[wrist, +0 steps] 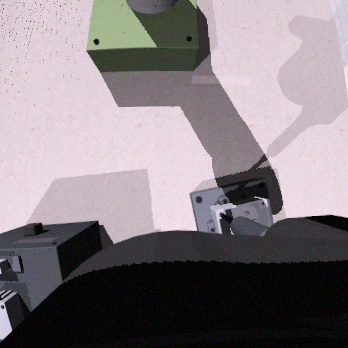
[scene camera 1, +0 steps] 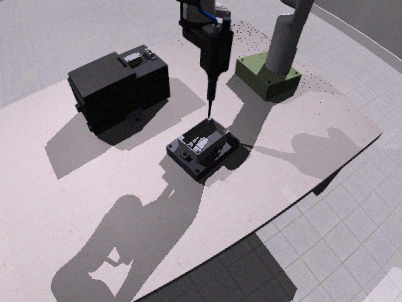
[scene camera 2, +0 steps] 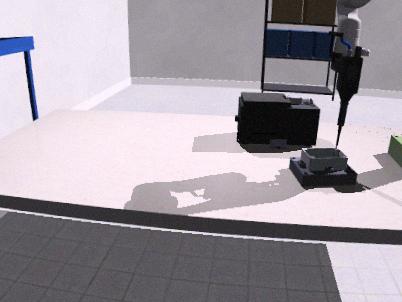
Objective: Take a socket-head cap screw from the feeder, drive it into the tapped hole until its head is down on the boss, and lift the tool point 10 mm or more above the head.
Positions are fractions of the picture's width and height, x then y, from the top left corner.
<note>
In view: a dark grey fixture plate (scene camera 2: 0.85, 0.59).
The dark grey fixture plate is seen too in the wrist view (wrist: 0.58, 0.61).
</note>
